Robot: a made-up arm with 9 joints. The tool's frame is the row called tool.
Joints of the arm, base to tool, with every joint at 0 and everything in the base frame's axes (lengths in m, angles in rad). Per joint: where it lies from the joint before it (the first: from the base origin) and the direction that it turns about. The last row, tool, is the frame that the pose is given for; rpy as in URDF.
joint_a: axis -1 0 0 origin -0.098 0.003 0.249
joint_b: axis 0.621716 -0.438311 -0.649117 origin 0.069 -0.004 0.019
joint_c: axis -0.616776 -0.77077 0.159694 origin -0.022 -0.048 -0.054
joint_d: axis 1 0 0 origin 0.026 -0.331 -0.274
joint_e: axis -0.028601 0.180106 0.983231 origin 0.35 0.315 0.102
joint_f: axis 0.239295 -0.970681 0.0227 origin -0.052 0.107 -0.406
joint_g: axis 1 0 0 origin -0.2 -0.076 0.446
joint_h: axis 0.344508 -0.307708 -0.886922 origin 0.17 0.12 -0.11
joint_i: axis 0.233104 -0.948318 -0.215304 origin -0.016 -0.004 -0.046
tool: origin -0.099 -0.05 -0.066 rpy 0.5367 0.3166 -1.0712
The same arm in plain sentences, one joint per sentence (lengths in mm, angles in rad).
The arm has nine revolute joints in a row. What follows holds with every joint at zero, and every direction is one of the base frame's.
Joint 1 lies 98 mm along -x and 3 mm along +y and 249 mm along +z from the base frame's origin and rotates about -x.
Joint 2 lies 69 mm along +x and 4 mm along -y and 19 mm along +z from joint 1 and rotates about the direction (0.621716, -0.438311, -0.649117).
Joint 3 lies 22 mm along -x and 48 mm along -y and 54 mm along -z from joint 2 and rotates about the direction (-0.616776, -0.77077, 0.159694).
Joint 4 lies 26 mm along +x and 331 mm along -y and 274 mm along -z from joint 3 and rotates about +x.
Joint 5 lies 350 mm along +x and 315 mm along +y and 102 mm along +z from joint 4 and rotates about the direction (-0.028601, 0.180106, 0.983231).
Joint 6 lies 52 mm along -x and 107 mm along +y and 406 mm along -z from joint 5 and rotates about the direction (0.239295, -0.970681, 0.0227).
Joint 7 lies 200 mm along -x and 76 mm along -y and 446 mm along +z from joint 6 and rotates about +x.
Joint 8 lies 170 mm along +x and 120 mm along +y and 110 mm along -z from joint 7 and rotates about the direction (0.344508, -0.307708, -0.886922).
Joint 9 lies 16 mm along -x and 4 mm along -y and 46 mm along -z from joint 8 and rotates about the direction (0.233104, -0.948318, -0.215304).
The tool frame, which is the frame that the pose is given for, lies 99 mm along -x and 50 mm along -y and 66 mm along -z from joint 9; its axes are the base frame's turned by roll 0.5367, pitch 0.3166 and yaw -1.0712 rad (as in URDF: about the fixed x, then y, then z).

